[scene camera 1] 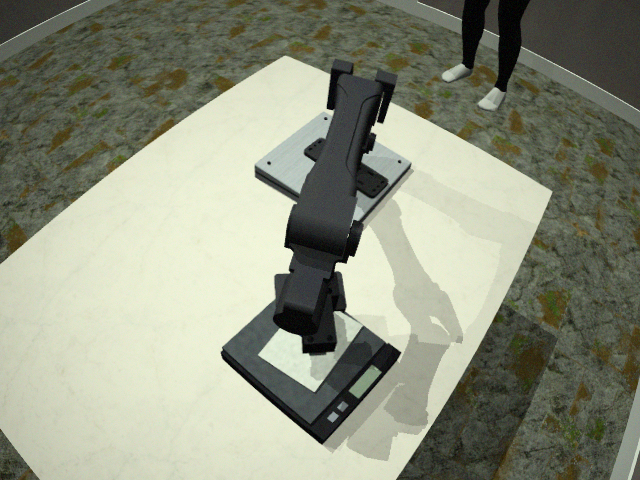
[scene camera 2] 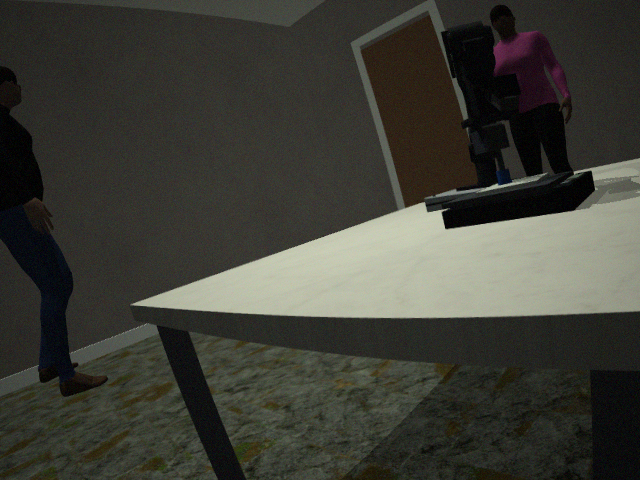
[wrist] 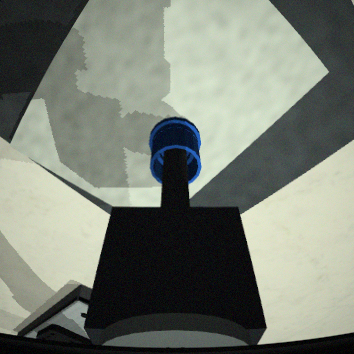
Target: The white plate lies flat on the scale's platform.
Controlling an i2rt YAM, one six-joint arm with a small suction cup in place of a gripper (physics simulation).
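Places are measured from the arm's base along level axes (x right, y ahead, z up), in millimetres.
Pixels of known places: end effector, tool point: [wrist: 174, 132]; arm's base, origin of the base link: [scene camera 2: 489, 186].
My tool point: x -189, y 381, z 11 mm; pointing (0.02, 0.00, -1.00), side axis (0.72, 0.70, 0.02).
Ahead of a thing's pixels: the offset from my tool point to its middle. Level surfaces: height alone.
The white plate @(dx -22, dy +8, dz +7 mm) [scene camera 1: 290, 354] [wrist: 228, 70] is a thin square sheet lying flat on the platform of the dark scale @(dx -35, dy +23, dz -18 mm) [scene camera 1: 244, 345] [scene camera 2: 499, 210] [wrist: 298, 133], near the table's front edge. The scale's display @(dx -138, dy +7, dz -2 mm) [scene camera 1: 365, 381] and buttons face front right. My suction cup [scene camera 2: 503, 177] [wrist: 175, 138] is blue and points straight down over the plate's middle, at or just above its surface. It holds nothing. In the overhead view the arm's wrist [scene camera 1: 304, 305] hides the cup. The arm's shadow falls across the plate.
The arm stands on a grey mounting plate [scene camera 1: 285, 162] [wrist: 53, 309] at the back of the white table @(dz -41 mm) [scene camera 1: 175, 238] [scene camera 2: 366, 267]. A person [scene camera 1: 485, 48] [scene camera 2: 523, 57] stands beyond the table's far corner, by a brown door [scene camera 2: 413, 110].
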